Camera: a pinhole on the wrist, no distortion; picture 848 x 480 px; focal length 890.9 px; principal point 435.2 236.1 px. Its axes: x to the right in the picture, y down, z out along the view. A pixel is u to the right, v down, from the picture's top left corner.
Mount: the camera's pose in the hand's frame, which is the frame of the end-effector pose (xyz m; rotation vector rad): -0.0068 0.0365 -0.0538 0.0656 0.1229 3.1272
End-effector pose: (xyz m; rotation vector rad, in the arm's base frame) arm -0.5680 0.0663 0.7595 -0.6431 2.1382 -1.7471
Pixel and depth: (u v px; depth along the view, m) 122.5 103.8 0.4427
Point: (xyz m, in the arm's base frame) -0.5431 -0.3150 0.5562
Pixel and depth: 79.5 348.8 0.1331
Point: -0.5775 -0.0214 0.7166
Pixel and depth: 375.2 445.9 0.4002
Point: -0.4191 -0.2514 0.7127
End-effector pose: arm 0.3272 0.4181 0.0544 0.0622 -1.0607 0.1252
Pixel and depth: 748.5 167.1 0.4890
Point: -0.1428 0.4717 0.1289
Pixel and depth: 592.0 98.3 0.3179
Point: 0.0627 0.4956 0.1381
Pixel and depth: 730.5 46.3 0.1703
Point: 0.1890 0.4872 0.0612
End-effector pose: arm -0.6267 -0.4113 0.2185 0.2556 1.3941 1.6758
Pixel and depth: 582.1 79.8 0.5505
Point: -0.3523 -0.1249 0.5652
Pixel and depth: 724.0 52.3 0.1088
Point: -0.6042 -0.3984 0.3094
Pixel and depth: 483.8 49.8 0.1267
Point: -0.6124 -0.3657 0.3084
